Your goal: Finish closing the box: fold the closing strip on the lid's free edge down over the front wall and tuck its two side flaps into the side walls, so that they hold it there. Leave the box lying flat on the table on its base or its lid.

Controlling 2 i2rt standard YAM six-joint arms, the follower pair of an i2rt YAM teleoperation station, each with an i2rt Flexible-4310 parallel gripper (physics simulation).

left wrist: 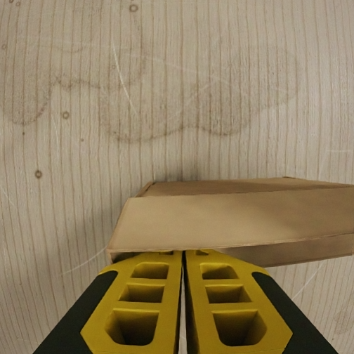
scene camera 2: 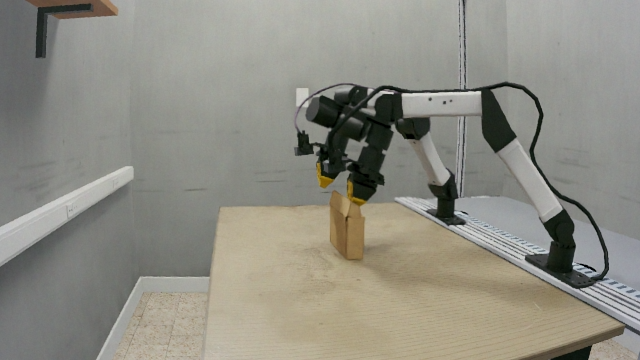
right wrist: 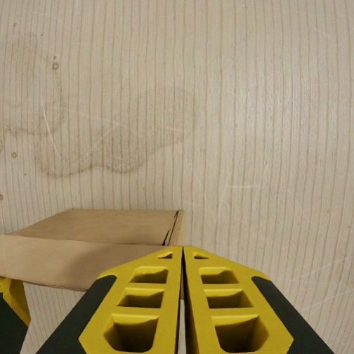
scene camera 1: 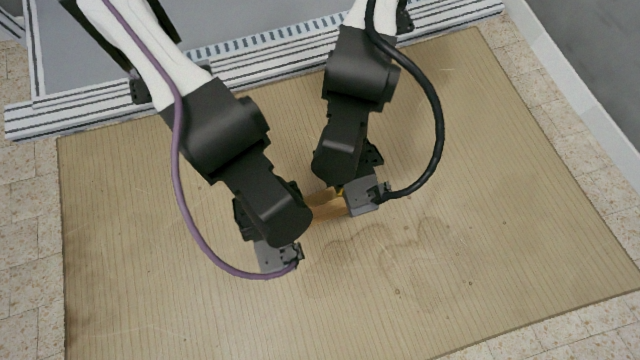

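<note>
The brown cardboard box [scene camera 1: 330,214] [scene camera 2: 347,235] stands upright on a narrow side, not flat. Its closing strip [scene camera 2: 345,203] [left wrist: 225,220] [right wrist: 75,260] slants over the upward-facing opening; a wall [left wrist: 295,250] shows beneath its near edge. At the strip's left end in the left wrist view, the flap is mostly hidden. Brown card [right wrist: 175,227] shows at the other end in the right wrist view; whether its flap is tucked I cannot tell. My left gripper [scene camera 2: 357,200] [left wrist: 182,250] is shut and empty, tips at the strip's near edge. My right gripper [scene camera 2: 324,184] [right wrist: 182,254] is shut and empty, over the box's other end.
The box stands on the wooden table top [scene camera 1: 450,310] [scene camera 2: 300,310] [left wrist: 200,60] [right wrist: 250,100]. The metal mounting rail [scene camera 1: 280,55] [scene camera 2: 480,230] runs along the table's edge by the arm bases. The left gripper's yellow finger shows beside the box in the right wrist view's lower left corner.
</note>
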